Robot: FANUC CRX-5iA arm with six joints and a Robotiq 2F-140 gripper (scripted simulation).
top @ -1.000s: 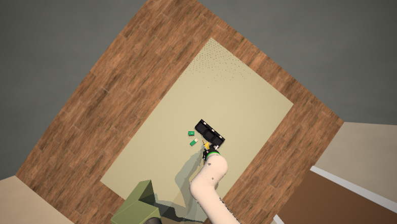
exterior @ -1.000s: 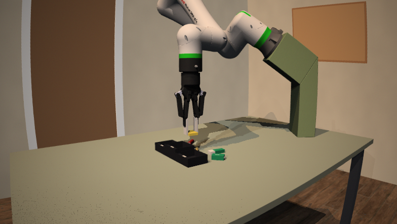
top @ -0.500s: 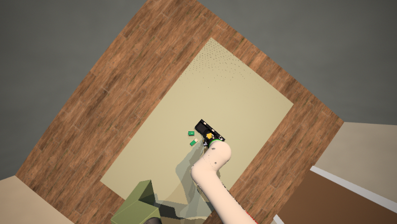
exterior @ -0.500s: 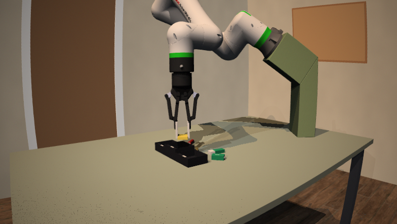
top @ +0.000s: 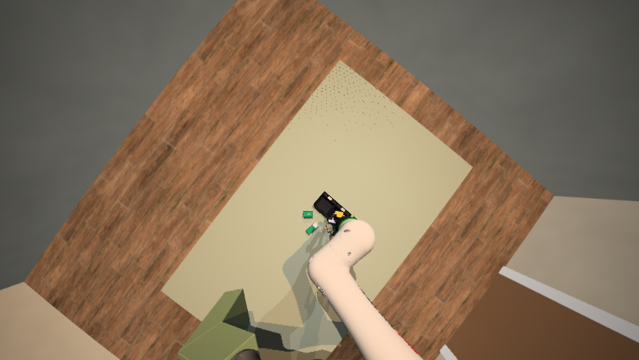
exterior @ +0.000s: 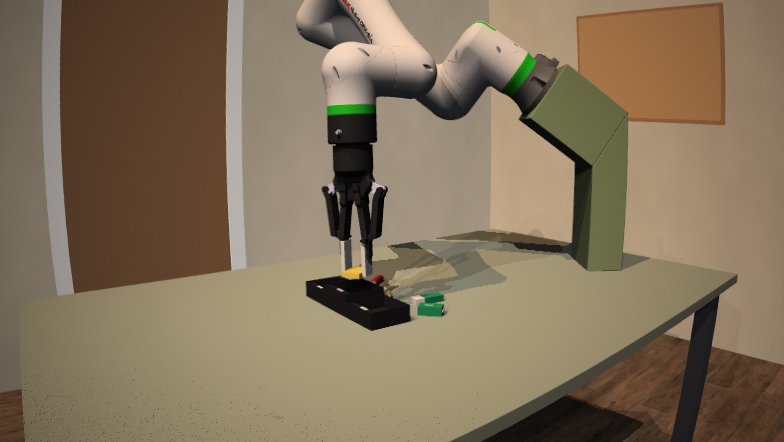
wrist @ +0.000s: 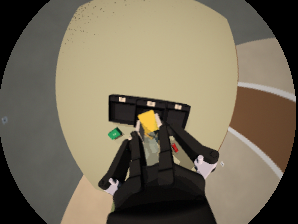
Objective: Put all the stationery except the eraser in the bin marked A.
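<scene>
Right now the brass thing is 9 cm below my hand, 8 cm behind it and 2 cm to the left of it. The rest, counted from my hand: green block 15 cm to the left, 9 cm below, 4 cm behind; yellow block 3 cm below; green-and-white block 10 cm to the left, 9 cm below, 9 cm behind.
</scene>
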